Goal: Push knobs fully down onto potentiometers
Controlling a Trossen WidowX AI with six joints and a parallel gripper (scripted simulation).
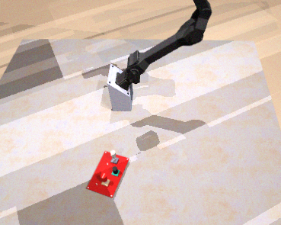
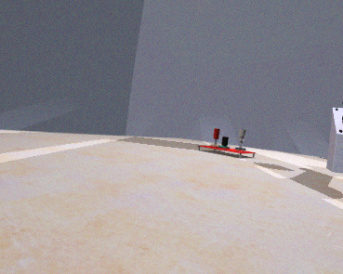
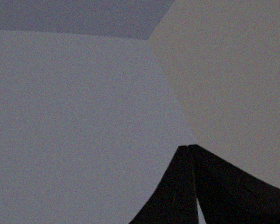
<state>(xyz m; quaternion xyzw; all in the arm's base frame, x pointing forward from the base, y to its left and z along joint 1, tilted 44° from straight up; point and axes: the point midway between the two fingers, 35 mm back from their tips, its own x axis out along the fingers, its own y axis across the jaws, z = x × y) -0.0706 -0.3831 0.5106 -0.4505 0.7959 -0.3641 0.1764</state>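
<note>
The grey knob lies 40 cm ahead of my gripper tip, 6 cm to the right of it and 72 cm below it. The rest, counted from my gripper tip: red knob (48 cm ahead, 9 cm to the right, 72 cm below).
</note>
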